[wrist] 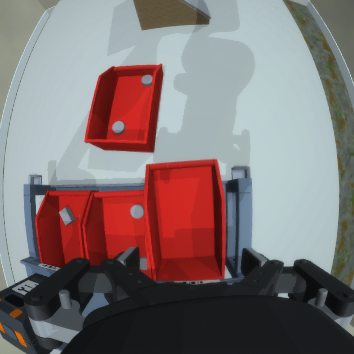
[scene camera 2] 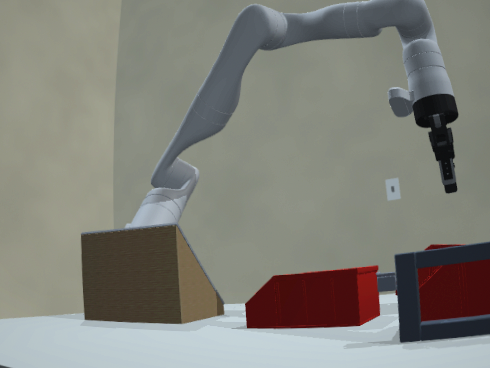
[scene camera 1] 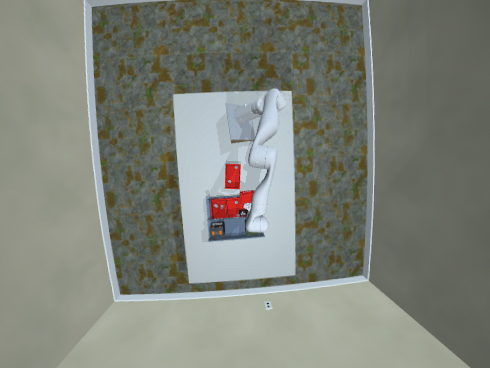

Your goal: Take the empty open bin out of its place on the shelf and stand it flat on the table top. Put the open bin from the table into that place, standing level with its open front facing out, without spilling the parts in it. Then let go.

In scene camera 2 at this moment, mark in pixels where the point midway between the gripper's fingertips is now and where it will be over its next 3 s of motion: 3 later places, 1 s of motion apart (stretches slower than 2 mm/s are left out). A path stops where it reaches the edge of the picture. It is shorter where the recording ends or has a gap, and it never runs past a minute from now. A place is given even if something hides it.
My gripper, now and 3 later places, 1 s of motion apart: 450,188; 479,182; 441,180; 441,174
